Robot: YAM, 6 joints.
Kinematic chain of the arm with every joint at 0, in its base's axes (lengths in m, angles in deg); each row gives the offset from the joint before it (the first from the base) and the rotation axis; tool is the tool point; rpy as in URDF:
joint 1: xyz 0 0 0.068 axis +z
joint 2: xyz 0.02 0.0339 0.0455 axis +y
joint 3: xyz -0.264 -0.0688 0 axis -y
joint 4: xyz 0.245 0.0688 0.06 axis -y
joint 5: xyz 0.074 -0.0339 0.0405 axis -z
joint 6: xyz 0.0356 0 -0.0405 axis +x
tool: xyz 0 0 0 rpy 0 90 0
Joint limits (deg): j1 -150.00..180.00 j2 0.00..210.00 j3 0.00..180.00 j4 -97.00..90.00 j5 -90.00..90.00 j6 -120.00..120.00
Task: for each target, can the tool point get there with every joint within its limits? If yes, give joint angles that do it. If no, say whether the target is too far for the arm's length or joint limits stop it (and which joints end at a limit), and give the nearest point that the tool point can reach.
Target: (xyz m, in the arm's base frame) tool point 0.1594 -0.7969 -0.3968
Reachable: no: too far | nearest point 0.1077 -0.5385 -0.2200 | short by 0.317 m
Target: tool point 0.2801 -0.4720 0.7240
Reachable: no: too far | nearest point 0.2193 -0.3696 0.5865 | short by 0.182 m
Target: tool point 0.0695 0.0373 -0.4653
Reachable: no: joint limits stop it (at a limit: joint 2) | nearest point 0.1058 0.0568 -0.3567 | short by 0.116 m
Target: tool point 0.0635 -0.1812 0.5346
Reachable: yes | joints 105.07 21.21 106.50 -39.49 23.57 71.21
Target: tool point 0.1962 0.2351 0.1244
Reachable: yes | joints 56.07 101.55 45.77 -4.89 62.45 100.73
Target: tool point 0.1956 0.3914 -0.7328
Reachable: no: too far | nearest point 0.1525 0.3052 -0.3683 | short by 0.377 m
